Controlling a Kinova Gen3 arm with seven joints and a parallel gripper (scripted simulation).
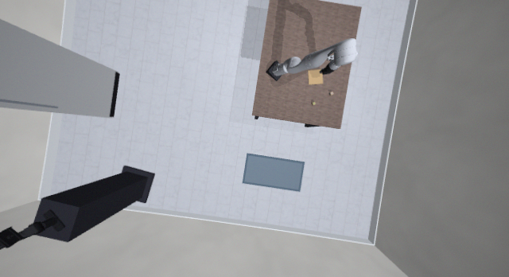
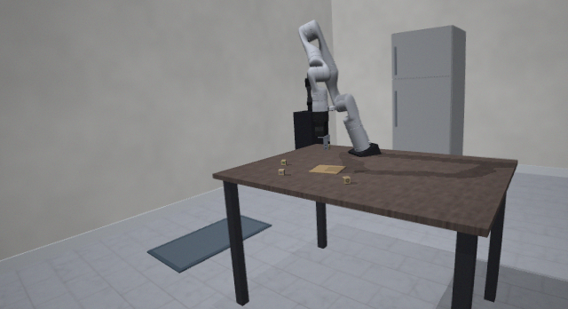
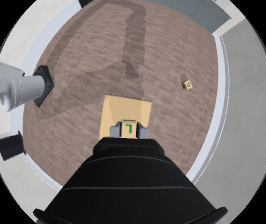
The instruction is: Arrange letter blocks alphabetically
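Right now the mat is 1 cm behind my hand, 1 cm to the right of it and 12 cm below it. From my hand the other things lie so: tan block (18 cm ahead, 12 cm to the right, 11 cm below).
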